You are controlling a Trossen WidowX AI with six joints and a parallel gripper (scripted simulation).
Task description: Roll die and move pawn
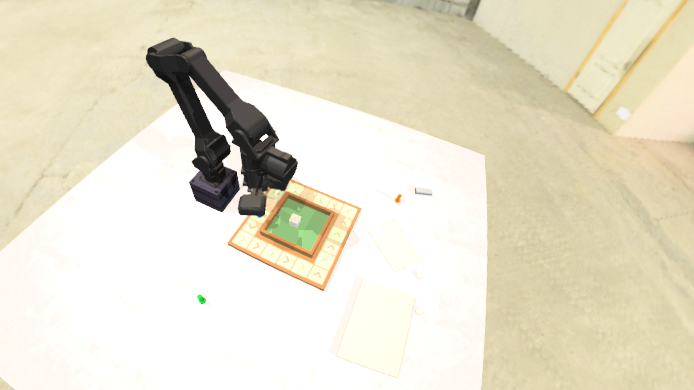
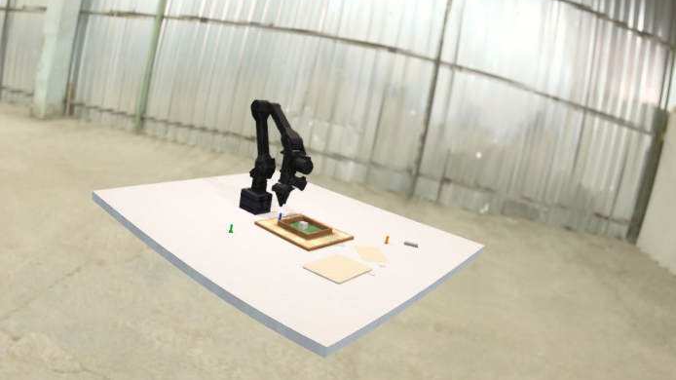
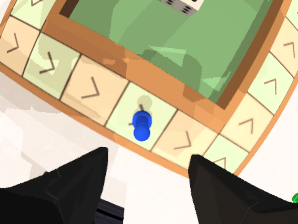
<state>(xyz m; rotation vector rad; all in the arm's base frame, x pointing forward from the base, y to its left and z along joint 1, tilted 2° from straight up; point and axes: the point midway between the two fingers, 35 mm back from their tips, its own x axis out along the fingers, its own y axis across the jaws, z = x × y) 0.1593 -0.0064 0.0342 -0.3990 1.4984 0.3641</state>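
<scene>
The blue pawn lies 5 cm below my gripper tip. Also, from my gripper tip: dice tray: 11 cm ahead, 3 cm to the left, 7 cm below; green pawn: 1 cm ahead, 27 cm to the right, 6 cm below; orange pawn: 34 cm ahead, 28 cm to the left, 6 cm below.
</scene>
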